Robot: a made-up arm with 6 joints.
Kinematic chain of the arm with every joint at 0, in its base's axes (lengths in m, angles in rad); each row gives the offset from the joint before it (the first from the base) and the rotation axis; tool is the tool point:
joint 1: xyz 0 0 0.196 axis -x
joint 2: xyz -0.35 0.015 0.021 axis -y
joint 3: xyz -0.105 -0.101 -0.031 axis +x
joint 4: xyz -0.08 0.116 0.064 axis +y
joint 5: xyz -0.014 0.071 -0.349 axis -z
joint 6: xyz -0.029 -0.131 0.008 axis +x
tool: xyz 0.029 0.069 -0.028
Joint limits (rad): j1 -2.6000..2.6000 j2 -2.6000..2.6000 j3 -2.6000..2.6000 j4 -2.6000..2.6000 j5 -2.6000..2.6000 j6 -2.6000..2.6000
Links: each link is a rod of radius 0.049 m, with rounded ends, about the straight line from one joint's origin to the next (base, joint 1, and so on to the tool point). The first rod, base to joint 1, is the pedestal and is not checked.
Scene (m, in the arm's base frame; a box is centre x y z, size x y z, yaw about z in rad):
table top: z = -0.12
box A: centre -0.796 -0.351 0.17 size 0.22 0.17 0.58 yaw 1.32
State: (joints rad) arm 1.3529 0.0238 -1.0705 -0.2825 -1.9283 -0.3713
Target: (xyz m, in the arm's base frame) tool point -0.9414 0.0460 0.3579
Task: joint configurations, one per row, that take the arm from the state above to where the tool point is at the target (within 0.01 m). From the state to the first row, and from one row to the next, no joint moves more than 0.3 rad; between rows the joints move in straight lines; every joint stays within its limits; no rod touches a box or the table.
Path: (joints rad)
1: 1.4390 -0.2101 -1.1907 -0.1666 -1.9987 -0.2766
2: 1.5250 -0.4441 -1.3108 -0.0506 -2.0691 -0.1819
3: 1.6111 -0.6780 -1.4310 0.0653 -2.1395 -0.0873
4: 1.5947 -0.6795 -1.3071 0.3552 -2.1703 -0.2689
5: 1.5784 -0.6810 -1.1831 0.6451 -2.2011 -0.4506
6: 1.5620 -0.6825 -1.0592 0.9349 -2.2318 -0.6323

